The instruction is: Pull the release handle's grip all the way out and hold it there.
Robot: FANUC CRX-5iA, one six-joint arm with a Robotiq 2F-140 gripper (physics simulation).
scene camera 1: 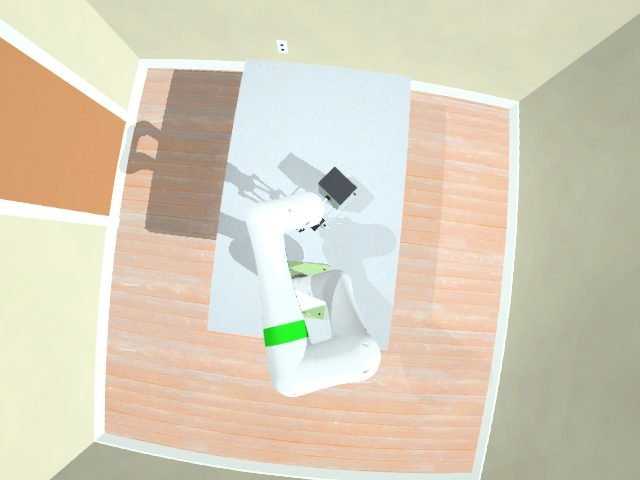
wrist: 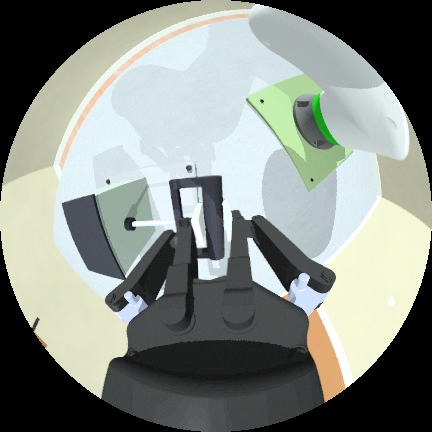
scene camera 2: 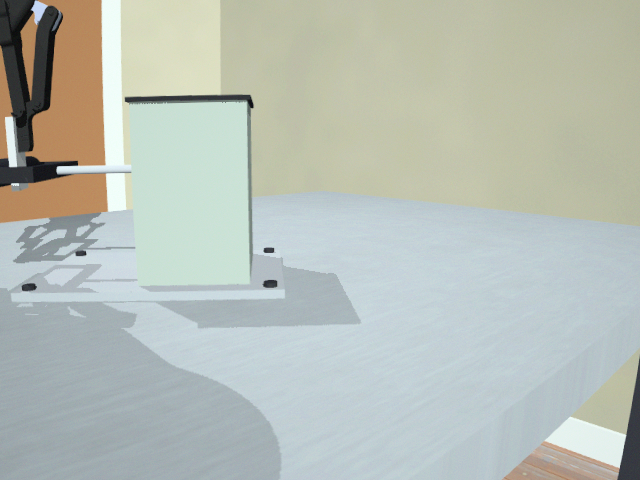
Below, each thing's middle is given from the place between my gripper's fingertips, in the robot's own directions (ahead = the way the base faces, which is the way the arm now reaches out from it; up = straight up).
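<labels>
The pale base plate (scene camera 2: 82, 277) is what I measure my hand from: my hand is 90 mm above it, 140 mm short of it and 60 mm to the left of it.
</labels>
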